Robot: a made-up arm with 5 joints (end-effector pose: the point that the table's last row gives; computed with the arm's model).
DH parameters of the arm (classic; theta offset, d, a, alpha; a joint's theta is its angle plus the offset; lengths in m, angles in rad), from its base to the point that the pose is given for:
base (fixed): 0 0 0 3.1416
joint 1: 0 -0.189 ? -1.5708
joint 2: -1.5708 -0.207 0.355 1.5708
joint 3: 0 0.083 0.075 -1.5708
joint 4: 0 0.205 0.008 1.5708
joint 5: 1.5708 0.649 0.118 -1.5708
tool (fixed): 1.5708 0.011 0 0
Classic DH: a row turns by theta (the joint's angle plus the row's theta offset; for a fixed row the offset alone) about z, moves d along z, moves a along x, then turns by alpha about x.
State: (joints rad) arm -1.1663 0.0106 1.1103 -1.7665 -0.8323
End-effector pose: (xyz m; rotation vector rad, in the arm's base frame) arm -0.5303 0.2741 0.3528 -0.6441 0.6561 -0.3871
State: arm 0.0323 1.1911 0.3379 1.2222 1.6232
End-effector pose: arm 0.7700 -0.2099 -0.5243 -1.1193 -1.8523 -1.9651
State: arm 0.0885 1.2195 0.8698 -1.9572 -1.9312
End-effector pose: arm 0.0140 0.5331 0.2849 1.7095 -0.4723 -1.3069
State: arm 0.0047 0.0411 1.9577 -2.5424 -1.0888
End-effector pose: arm 0.4933 0.6580 -0.0434 -0.2821 0.1084 -2.5848
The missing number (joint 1, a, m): 0.088
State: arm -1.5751 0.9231 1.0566 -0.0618 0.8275
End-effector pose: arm -0.1143 -0.2793 -0.4431 -0.7841 -1.5454 0.2885
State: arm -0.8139 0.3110 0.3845 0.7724 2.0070
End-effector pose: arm -0.1150 -0.2678 -0.6912 -1.5488 -1.5063 -0.6326
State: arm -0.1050 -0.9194 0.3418 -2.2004 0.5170
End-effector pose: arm 0.3987 0.1036 -0.0046 0.5718 -2.9865 -0.4683
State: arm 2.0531 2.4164 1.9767 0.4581 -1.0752
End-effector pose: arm -0.3268 -0.3945 -0.2766 2.6149 0.3402 1.2359
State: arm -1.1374 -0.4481 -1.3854 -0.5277 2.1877
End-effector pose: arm -0.1465 -0.6346 0.0705 -0.7985 -0.1106 1.7741
